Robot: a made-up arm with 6 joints. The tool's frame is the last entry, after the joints.
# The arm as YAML. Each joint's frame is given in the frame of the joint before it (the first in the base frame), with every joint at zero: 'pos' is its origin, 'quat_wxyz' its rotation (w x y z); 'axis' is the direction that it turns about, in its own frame. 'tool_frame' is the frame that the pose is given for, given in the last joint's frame.
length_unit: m
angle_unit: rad
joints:
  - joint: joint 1
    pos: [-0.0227, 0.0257, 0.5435]
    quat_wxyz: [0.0, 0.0, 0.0, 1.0]
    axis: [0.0, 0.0, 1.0]
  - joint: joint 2
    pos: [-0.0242, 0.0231, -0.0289]
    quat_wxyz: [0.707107, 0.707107, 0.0, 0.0]
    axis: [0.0, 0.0, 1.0]
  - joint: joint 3
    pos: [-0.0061, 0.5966, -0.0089]
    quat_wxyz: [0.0, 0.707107, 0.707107, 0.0]
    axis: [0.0, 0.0, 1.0]
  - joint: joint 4
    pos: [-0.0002, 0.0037, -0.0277]
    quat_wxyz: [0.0, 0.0, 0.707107, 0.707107]
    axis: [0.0, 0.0, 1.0]
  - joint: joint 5
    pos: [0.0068, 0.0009, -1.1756]
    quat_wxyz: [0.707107, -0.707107, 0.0, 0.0]
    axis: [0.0, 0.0, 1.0]
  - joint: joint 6
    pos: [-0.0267, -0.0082, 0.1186]
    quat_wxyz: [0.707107, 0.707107, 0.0, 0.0]
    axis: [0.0, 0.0, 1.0]
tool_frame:
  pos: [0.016, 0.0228, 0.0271]
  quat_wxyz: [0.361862, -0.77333, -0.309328, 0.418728]
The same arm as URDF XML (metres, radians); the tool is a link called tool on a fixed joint. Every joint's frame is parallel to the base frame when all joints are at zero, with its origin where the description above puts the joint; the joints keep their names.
<robot name="arm">
<link name="base"/>
<link name="link1"/>
<link name="link2"/>
<link name="link3"/>
<link name="link4"/>
<link name="link5"/>
<link name="link6"/>
<link name="tool"/>
<joint name="joint 1" type="continuous"><parent link="base"/><child link="link1"/><origin xyz="-0.0227 0.0257 0.5435" rpy="0.0000 0.0000 0.0000"/><axis xyz="0 0 1"/></joint>
<joint name="joint 2" type="continuous"><parent link="link1"/><child link="link2"/><origin xyz="0.0242 -0.0231 -0.0289" rpy="0.0000 0.0000 0.0000"/><axis xyz="0 1 0"/></joint>
<joint name="joint 3" type="continuous"><parent link="link2"/><child link="link3"/><origin xyz="0.0061 -0.0089 0.5966" rpy="0.0000 0.0000 0.0000"/><axis xyz="0 -1 0"/></joint>
<joint name="joint 4" type="continuous"><parent link="link3"/><child link="link4"/><origin xyz="-0.0037 0.0277 -0.0002" rpy="0.0000 0.0000 0.0000"/><axis xyz="-1 0 0"/></joint>
<joint name="joint 5" type="continuous"><parent link="link4"/><child link="link5"/><origin xyz="1.1756 -0.0009 -0.0068" rpy="0.0000 0.0000 0.0000"/><axis xyz="0 -1 0"/></joint>
<joint name="joint 6" type="continuous"><parent link="link5"/><child link="link6"/><origin xyz="-0.0082 -0.1186 0.0267" rpy="0.0000 0.0000 0.0000"/><axis xyz="-1 0 0"/></joint>
<joint name="tool_fixed" type="fixed"><parent link="link6"/><child link="tool"/><origin xyz="-0.0271 -0.0228 -0.0160" rpy="-0.1986 0.4757 -1.0739"/></joint>
</robot>

